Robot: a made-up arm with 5 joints. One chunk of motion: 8 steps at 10 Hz.
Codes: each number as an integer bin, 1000 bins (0 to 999) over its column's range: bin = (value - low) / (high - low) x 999, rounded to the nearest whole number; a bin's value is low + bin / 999 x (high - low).
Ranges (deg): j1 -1..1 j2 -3.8..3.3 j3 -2.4..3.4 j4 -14..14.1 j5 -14.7..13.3
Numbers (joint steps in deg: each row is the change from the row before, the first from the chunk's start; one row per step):
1: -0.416 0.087 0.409 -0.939 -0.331
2: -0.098 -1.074 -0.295 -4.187 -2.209
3: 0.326 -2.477 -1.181 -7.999 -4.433
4: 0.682 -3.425 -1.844 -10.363 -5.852
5: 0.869 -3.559 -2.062 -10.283 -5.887
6: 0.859 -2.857 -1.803 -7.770 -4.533
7: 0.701 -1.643 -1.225 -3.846 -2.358
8: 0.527 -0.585 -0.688 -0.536 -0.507
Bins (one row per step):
1: 292 547 484 464 513
2: 451 384 363 349 446
3: 662 186 210 213 366
4: 840 53 96 129 316
5: 934 34 58 132 314
6: 929 133 103 221 363
7: 850 303 202 361 440
8: 763 452 295 479 506

